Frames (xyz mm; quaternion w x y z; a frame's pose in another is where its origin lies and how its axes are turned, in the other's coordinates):
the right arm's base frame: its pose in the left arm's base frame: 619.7 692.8 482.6 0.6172 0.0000 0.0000 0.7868
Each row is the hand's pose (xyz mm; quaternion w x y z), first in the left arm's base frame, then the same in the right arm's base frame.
Working: the left arm's base frame: its pose in the right arm's base frame: -525.3 766.8 -482.6 0.6172 0.0000 0.0000 -0.7868

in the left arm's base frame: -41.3 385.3 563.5 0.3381 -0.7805 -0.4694 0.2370
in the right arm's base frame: -141.3 715.2 80.9 0.3951 -0.8511 0.3244 -0.1197
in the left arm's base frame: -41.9 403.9 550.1 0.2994 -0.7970 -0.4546 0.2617
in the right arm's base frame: -123.0 711.4 67.5 0.3907 -0.8496 0.3465 -0.0740
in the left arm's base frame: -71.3 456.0 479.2 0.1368 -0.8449 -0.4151 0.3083
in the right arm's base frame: -65.4 727.5 -3.4 0.3270 -0.8481 0.4086 0.0827
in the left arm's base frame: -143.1 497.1 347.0 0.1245 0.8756 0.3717 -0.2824
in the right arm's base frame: -8.4 787.5 -135.6 0.1453 -0.8328 0.4595 0.2722
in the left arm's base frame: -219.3 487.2 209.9 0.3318 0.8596 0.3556 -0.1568
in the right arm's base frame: 0.1 863.8 -272.7 0.0814 0.8103 -0.4568 -0.3578
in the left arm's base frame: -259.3 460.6 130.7 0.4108 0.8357 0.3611 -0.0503
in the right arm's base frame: -16.2 909.0 -351.9 0.2140 0.7999 -0.4346 -0.3543
